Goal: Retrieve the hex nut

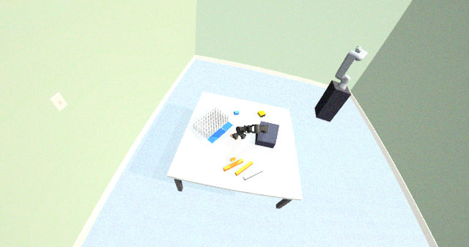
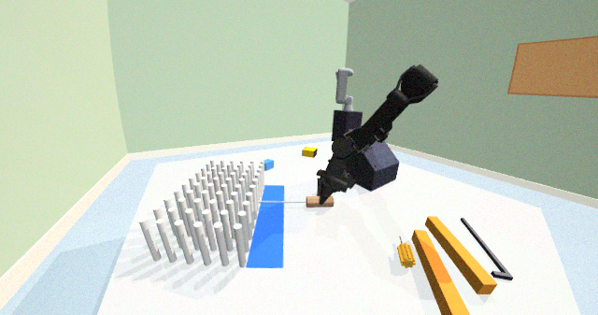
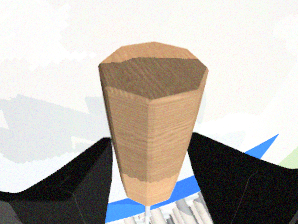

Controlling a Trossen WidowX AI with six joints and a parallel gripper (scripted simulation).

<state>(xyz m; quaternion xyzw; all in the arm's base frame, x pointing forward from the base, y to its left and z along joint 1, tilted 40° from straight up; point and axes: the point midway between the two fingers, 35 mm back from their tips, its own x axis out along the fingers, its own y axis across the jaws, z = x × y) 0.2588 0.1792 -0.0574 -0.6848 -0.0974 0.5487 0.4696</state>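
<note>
Now: gripper tip 70 mm short of the blue block and 380 mm to the left of it. From my gripper tip the other things lie so: blue taped strip: 160 mm ahead, 20 mm to the right, 20 mm below; yellow brush-like tool: 70 mm behind, 270 mm to the left; hex nut: 200 mm ahead, 80 mm to the right, 10 mm below.
</note>
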